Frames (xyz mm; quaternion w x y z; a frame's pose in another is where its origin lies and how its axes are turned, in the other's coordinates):
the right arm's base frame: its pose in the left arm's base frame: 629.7 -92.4 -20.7 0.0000 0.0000 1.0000 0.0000
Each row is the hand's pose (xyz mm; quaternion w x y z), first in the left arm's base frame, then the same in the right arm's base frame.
Working: the left arm's base frame: its pose in the right arm's base frame: 629.7 92.4 -20.7 0.0000 0.0000 1.0000 0.0000

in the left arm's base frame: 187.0 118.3 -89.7 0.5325 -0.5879 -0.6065 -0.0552
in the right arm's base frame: 442.7 210.7 69.0 0.6065 -0.0552 0.5325 0.5879
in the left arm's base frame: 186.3 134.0 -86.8 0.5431 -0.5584 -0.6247 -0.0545
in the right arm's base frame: 443.4 226.4 66.1 0.6247 -0.0545 0.5431 0.5584
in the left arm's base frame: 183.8 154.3 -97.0 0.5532 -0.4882 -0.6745 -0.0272
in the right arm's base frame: 445.9 246.7 76.3 0.6745 -0.0272 0.5532 0.4882
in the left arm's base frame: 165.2 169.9 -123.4 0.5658 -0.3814 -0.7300 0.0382
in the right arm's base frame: 464.5 262.3 102.7 0.7300 0.0382 0.5658 0.3814
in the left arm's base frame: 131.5 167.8 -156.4 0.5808 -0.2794 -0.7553 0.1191
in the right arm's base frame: 498.2 260.2 135.7 0.7553 0.1191 0.5808 0.2794
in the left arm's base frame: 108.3 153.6 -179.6 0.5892 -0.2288 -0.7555 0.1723
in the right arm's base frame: 521.4 246.0 158.9 0.7555 0.1723 0.5892 0.2288
